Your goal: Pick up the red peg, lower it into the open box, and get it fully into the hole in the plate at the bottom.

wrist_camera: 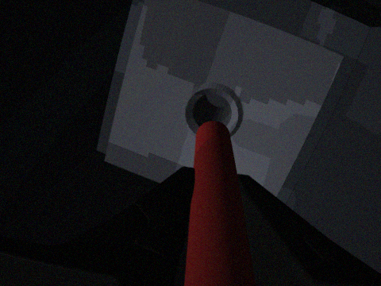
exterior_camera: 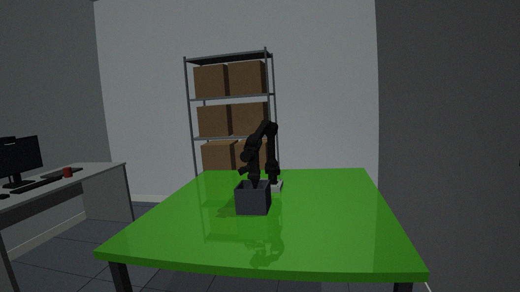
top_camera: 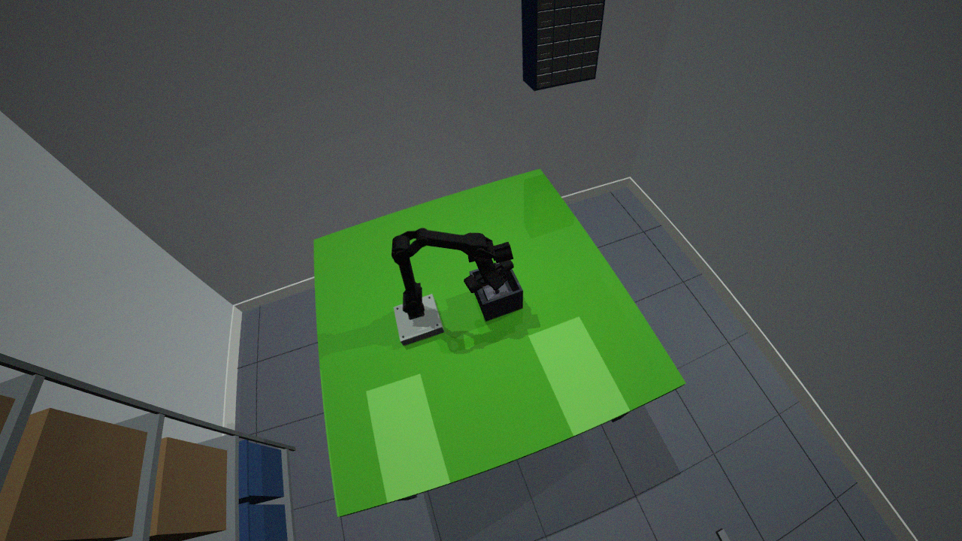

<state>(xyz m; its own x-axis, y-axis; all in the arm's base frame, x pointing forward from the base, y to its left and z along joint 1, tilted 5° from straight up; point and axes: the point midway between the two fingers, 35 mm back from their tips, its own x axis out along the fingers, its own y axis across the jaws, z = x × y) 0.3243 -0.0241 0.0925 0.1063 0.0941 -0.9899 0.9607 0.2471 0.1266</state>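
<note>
Now: the red peg 10 mm above my gripper tip. Round my gripper tip: holed plate 10 mm ahead, 10 mm to the right, 60 mm below.
</note>
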